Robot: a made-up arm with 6 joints.
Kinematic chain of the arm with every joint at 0, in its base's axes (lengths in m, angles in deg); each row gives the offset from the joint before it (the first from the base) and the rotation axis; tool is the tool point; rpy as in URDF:
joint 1: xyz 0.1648 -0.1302 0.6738 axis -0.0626 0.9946 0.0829
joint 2: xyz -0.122 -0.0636 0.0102 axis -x
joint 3: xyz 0 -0.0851 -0.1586 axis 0.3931 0.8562 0.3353
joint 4: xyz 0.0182 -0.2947 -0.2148 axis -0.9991 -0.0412 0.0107
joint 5: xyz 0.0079 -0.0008 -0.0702 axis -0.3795 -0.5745 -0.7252
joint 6: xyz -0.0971 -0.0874 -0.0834 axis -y
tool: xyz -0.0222 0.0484 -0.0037 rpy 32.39 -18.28 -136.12
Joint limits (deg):
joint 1: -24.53..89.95
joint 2: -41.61..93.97
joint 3: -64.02..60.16
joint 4: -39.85..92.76
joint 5: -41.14..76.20
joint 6: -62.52..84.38
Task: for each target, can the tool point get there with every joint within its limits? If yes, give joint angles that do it. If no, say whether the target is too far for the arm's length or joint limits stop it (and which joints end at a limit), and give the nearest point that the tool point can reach.
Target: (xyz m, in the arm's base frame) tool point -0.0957 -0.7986 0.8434
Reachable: yes | joints 60.92 45.24 28.15 -26.27 49.60 66.47
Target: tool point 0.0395 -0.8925 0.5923
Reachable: yes | joints 46.35 15.87 -45.19 25.98 53.69 50.25
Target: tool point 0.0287 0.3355 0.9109
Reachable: no: joint limits stop it (at a limit: joint 1, joint 2, joint 4, joint 5) | nearest point -0.3191 -0.0773 1.0435 | short by 0.556 m
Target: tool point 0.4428 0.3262 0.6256
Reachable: no: joint limits stop it (at a limit: joint 1, joint 2, joint 4, joint 5) | nearest point 0.3113 -0.0350 0.1135 | short by 0.640 m
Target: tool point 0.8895 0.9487 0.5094
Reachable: no: too far | nearest point 0.3080 -0.0205 0.0992 | short by 1.202 m
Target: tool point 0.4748 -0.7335 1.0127
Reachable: yes | joints 70.68 69.65 32.18 79.11 9.06 -36.18
